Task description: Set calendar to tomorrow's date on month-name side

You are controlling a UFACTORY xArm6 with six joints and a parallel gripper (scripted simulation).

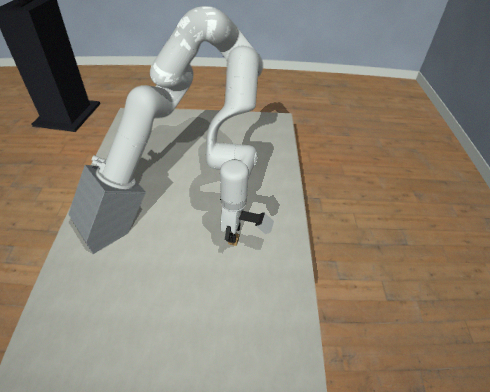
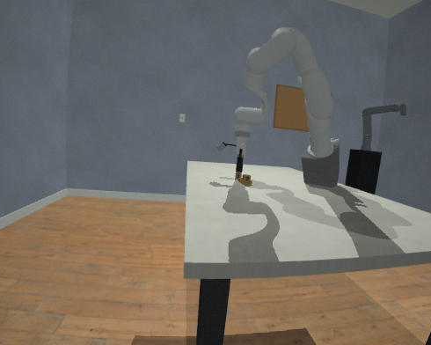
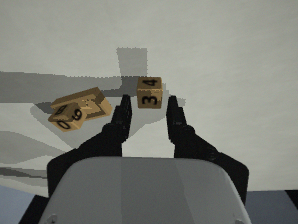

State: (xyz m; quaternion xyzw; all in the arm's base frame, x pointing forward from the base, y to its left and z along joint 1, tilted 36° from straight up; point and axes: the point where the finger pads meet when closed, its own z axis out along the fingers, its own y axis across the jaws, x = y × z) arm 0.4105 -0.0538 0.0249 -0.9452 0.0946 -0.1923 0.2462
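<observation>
The wooden digit cube is 4 cm below my hand. From my hand the other things lie so: wooden calendar tray (2 cm behind, 10 cm to the left, 5 cm below).
</observation>
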